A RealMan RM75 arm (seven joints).
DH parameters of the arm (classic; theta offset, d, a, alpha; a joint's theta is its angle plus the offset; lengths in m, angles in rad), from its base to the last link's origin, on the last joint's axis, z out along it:
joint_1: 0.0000 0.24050 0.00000 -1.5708
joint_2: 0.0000 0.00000 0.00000 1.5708
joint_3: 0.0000 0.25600 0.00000 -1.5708
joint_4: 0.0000 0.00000 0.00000 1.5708
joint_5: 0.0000 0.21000 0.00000 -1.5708
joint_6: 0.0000 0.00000 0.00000 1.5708
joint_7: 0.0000 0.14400 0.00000 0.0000
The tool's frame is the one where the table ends.
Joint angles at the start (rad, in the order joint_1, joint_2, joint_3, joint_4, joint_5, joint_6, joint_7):
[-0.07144 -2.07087 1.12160 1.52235 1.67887 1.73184 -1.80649]
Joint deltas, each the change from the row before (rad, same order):
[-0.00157 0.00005 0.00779 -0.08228 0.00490 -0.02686 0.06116]
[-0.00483 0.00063 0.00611 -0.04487 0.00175 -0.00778 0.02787]
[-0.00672 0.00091 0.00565 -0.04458 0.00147 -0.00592 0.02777]
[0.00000 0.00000 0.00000 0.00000 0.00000 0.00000 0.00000]
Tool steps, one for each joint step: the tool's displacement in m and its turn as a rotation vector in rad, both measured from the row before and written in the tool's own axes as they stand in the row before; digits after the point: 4 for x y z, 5 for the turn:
[-0.0150 -0.0053 0.0038 0.00785 0.00842 -0.01830]
[-0.0074 -0.0018 0.0029 -0.00577 0.00244 -0.01156]
[-0.0070 -0.0016 0.0030 -0.00785 0.00202 -0.00968]
[0.0000 0.0000 0.0000 0.00000 0.00000 0.00000]

